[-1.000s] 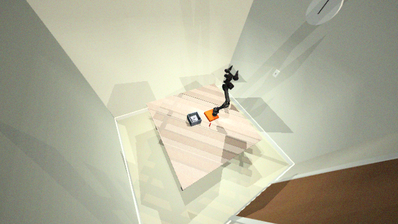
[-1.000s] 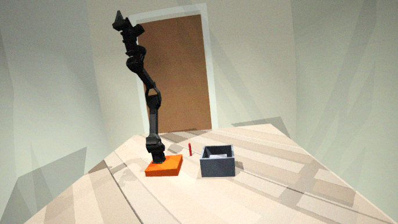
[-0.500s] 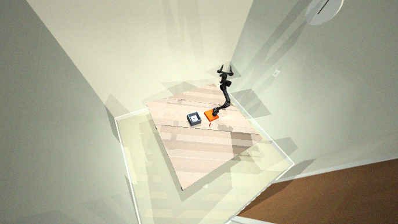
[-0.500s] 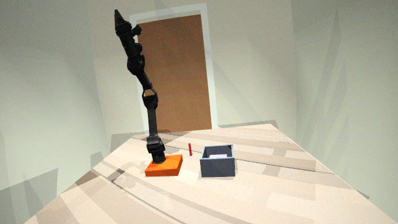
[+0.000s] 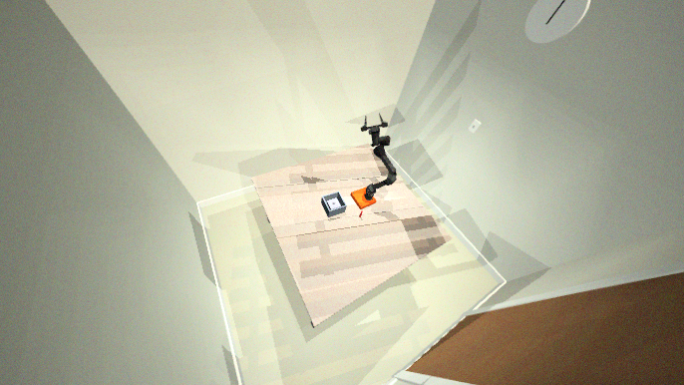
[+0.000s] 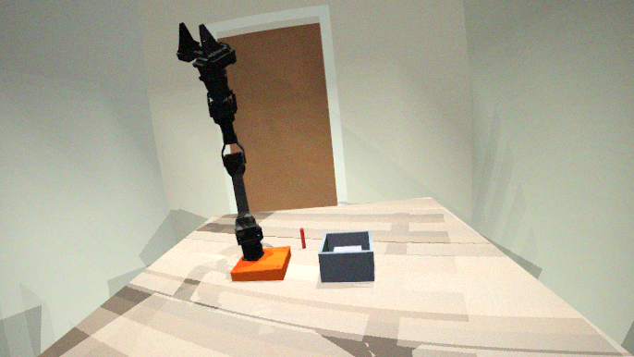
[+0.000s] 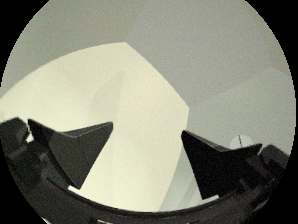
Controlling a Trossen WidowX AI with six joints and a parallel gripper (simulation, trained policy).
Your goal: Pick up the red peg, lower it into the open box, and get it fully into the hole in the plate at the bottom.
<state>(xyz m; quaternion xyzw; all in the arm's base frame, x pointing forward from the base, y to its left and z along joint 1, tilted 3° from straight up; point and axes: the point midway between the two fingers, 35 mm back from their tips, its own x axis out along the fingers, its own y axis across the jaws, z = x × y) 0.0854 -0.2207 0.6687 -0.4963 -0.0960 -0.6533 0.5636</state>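
The red peg is 700 mm below my gripper tip, 380 mm to the left of it and 90 mm ahead of it. Round my gripper tip: plate 690 mm below, 280 mm ahead, 220 mm to the left; box 710 mm below, 280 mm ahead, 220 mm to the left.
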